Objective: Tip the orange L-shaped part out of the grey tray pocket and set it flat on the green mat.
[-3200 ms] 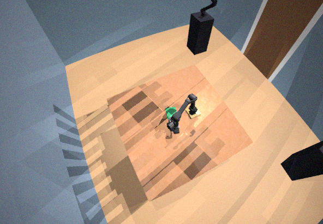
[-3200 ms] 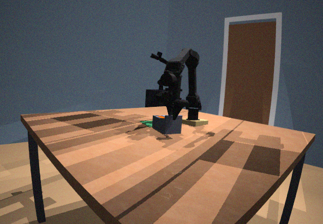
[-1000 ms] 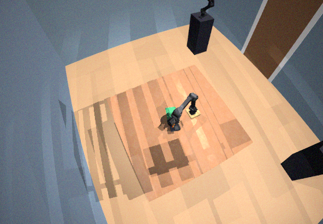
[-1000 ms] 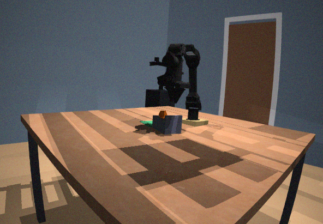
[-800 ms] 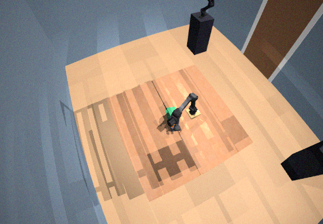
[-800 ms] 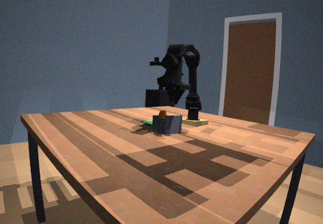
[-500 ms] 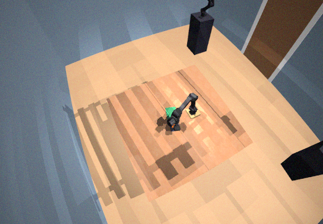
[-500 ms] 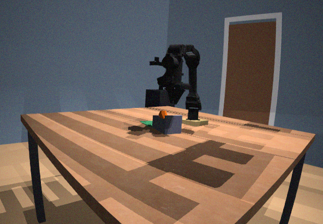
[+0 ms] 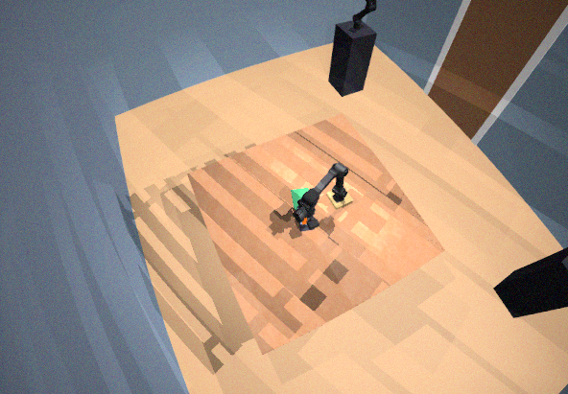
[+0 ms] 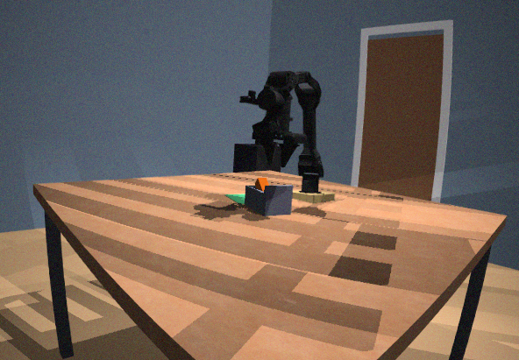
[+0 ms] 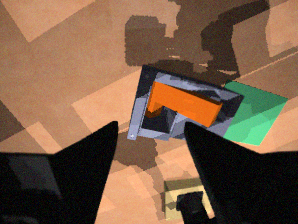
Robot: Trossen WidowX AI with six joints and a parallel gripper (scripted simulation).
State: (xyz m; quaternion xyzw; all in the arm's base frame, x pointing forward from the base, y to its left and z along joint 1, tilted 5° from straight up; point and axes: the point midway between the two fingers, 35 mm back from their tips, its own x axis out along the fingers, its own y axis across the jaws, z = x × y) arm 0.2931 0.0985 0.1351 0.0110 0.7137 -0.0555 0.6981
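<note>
Now: the orange L-shaped part 20 mm behind my gripper tip, 30 mm to the right of it and 100 mm below it. Also, from my gripper tip: green mat 70 mm behind, 200 mm to the right, 160 mm below.
</note>
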